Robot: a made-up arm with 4 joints. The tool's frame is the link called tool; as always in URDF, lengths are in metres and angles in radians. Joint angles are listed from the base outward. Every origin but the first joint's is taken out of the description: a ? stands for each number. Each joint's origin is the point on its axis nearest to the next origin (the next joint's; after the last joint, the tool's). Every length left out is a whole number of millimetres.
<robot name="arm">
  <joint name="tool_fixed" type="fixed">
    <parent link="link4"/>
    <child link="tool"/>
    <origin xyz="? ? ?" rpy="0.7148 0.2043 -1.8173"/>
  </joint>
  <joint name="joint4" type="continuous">
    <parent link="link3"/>
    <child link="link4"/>
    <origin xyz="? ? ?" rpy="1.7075 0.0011 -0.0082"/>
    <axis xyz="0 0 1"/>
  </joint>
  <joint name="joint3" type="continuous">
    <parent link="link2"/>
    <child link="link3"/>
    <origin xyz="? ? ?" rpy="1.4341 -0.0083 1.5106"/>
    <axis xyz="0 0 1"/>
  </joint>
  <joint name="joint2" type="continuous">
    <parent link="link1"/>
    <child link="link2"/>
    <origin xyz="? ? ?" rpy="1.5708 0 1.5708"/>
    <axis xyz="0 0 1"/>
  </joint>
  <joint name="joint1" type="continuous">
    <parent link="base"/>
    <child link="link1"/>
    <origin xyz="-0.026 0.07 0.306" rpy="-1.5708 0 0"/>
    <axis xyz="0 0 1"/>
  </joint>
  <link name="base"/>
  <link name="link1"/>
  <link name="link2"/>
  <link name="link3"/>
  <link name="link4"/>
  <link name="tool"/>
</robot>
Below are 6 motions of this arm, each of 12 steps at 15 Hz.
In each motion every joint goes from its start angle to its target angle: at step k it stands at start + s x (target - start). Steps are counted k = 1, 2, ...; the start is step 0. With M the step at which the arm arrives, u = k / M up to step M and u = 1 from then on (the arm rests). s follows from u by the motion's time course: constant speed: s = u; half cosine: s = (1 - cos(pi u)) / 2; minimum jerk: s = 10 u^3 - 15 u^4 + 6 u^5.
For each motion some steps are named. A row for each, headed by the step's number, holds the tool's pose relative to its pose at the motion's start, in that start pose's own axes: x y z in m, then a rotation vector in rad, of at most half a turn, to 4 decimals.
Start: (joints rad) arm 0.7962 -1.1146 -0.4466 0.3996
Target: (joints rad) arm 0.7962 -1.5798 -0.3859 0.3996
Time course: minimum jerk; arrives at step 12
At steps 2, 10, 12:
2: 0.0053 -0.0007 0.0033 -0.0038 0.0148 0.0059
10: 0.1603 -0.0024 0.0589 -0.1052 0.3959 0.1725
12: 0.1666 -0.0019 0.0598 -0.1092 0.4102 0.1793

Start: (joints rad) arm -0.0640 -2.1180 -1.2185 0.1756
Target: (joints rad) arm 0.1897 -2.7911 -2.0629 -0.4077
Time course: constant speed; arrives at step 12
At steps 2, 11, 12:
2: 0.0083 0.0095 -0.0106 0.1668 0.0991 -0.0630
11: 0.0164 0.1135 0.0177 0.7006 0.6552 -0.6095
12: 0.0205 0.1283 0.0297 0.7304 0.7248 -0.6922

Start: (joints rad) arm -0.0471 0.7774 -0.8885 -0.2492
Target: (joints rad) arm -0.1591 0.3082 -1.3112 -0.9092
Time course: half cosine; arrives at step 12
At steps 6, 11, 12:
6: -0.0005 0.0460 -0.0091 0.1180 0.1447 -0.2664
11: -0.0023 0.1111 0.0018 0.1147 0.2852 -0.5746
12: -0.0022 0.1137 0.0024 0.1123 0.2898 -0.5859

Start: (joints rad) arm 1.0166 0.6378 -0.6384 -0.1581
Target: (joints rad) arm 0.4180 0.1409 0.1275 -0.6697
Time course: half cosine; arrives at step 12
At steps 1, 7, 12:
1: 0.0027 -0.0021 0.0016 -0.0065 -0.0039 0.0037
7: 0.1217 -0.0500 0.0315 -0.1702 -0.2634 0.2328
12: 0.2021 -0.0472 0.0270 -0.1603 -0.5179 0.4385

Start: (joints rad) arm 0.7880 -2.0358 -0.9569 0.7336
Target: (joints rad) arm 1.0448 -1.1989 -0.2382 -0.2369
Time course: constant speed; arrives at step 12
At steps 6, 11, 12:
6: -0.1608 0.0314 -0.1228 -0.1601 -0.7563 -0.4620
11: -0.1884 0.0581 -0.2937 -0.1370 -1.4447 -0.8688
12: -0.1801 0.0629 -0.3273 -0.1184 -1.5826 -0.9551

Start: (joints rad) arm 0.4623 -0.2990 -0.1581 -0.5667
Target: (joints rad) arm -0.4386 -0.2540 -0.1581 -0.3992
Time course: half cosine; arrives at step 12
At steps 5, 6, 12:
5: 0.0165 -0.0261 -0.0167 0.1104 -0.1529 0.2899
6: 0.0244 -0.0334 -0.0224 0.1458 -0.2081 0.3913
12: 0.0632 -0.0507 -0.0412 0.2682 -0.4319 0.7820

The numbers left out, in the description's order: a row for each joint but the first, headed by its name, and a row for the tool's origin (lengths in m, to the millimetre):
tool: -0.122 0.121 0
joint4: 0.018 0.142 0
joint3: 0.022 -0.297 0
joint2: -0.151 0.027 0

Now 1 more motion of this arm.
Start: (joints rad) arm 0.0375 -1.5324 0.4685 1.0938
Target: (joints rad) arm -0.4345 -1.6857 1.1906 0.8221
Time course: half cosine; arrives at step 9
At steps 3, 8, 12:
3: -0.0397 0.0338 0.0776 -0.2048 0.0821 -0.2074
8: -0.0722 0.2261 0.2726 -0.8869 0.2356 -0.7282
12: -0.0706 0.2362 0.2785 -0.9185 0.2397 -0.7465

